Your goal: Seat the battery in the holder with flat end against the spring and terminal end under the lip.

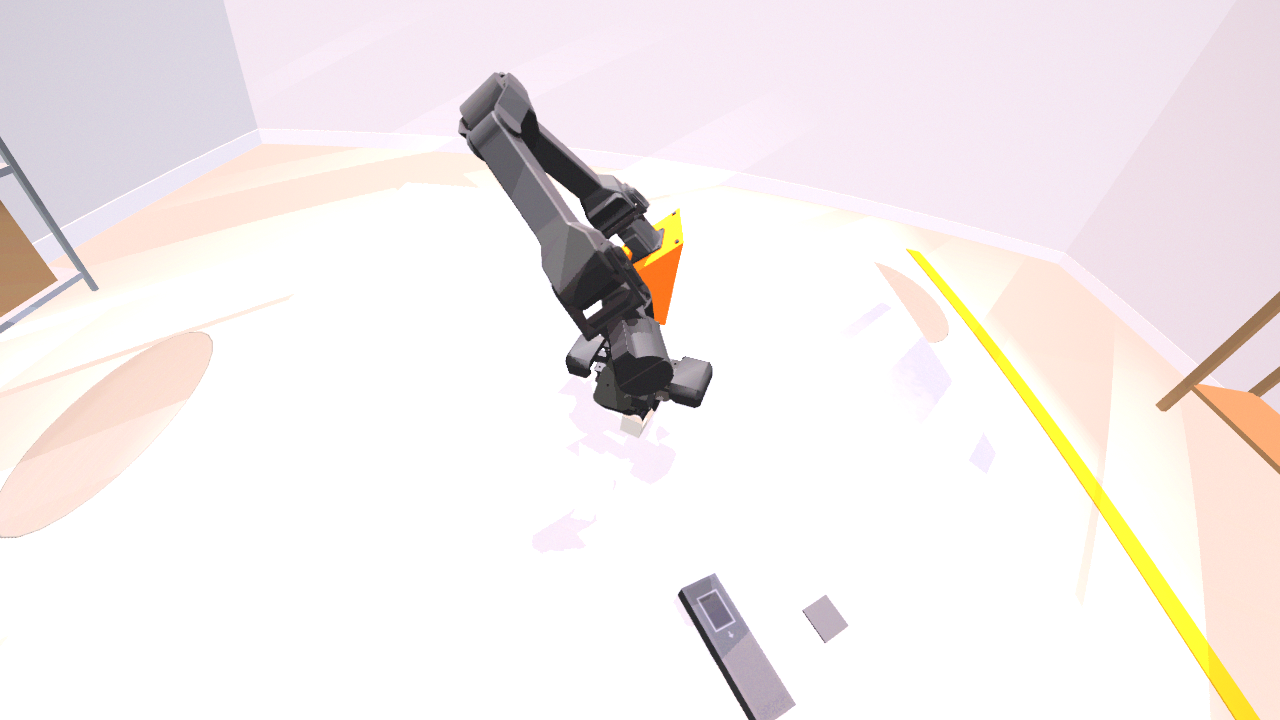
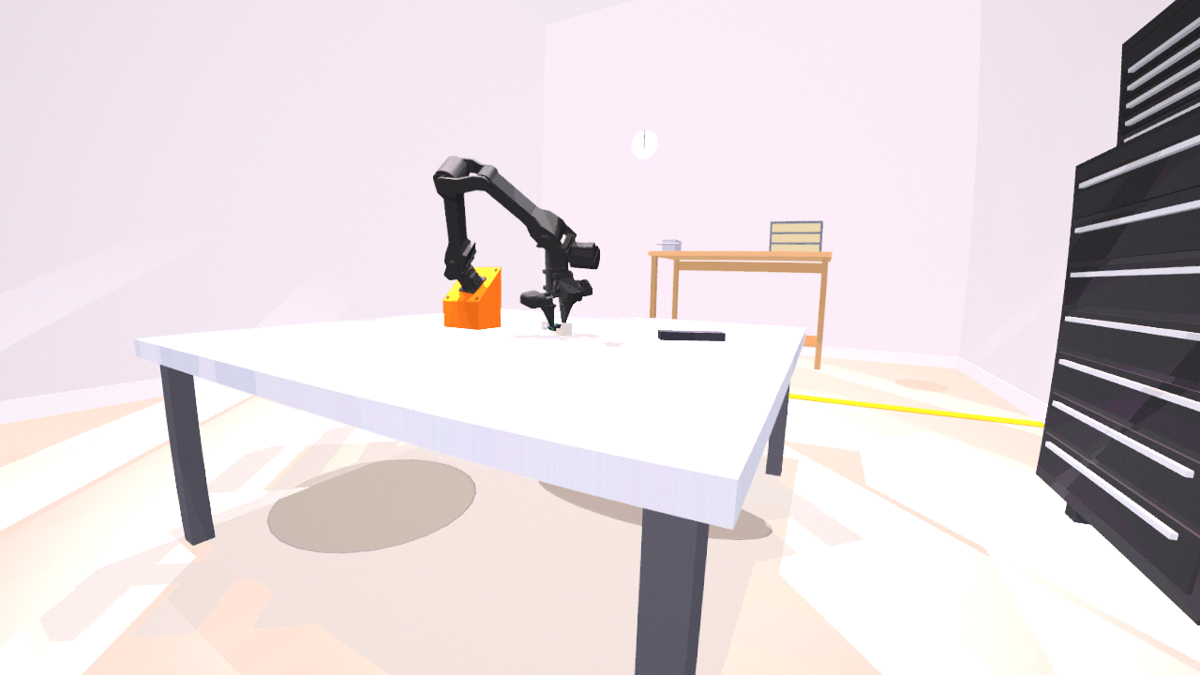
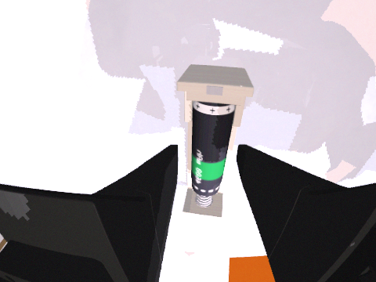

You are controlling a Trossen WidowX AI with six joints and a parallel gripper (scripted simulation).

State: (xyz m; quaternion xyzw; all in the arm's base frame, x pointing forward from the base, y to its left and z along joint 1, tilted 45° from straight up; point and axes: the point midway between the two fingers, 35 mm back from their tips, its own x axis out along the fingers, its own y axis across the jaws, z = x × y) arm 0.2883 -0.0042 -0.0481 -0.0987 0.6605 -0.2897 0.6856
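The battery is right at my gripper tip. Round my gripper tip: dark bar: 31 cm ahead, 13 cm to the left, 1 cm below.
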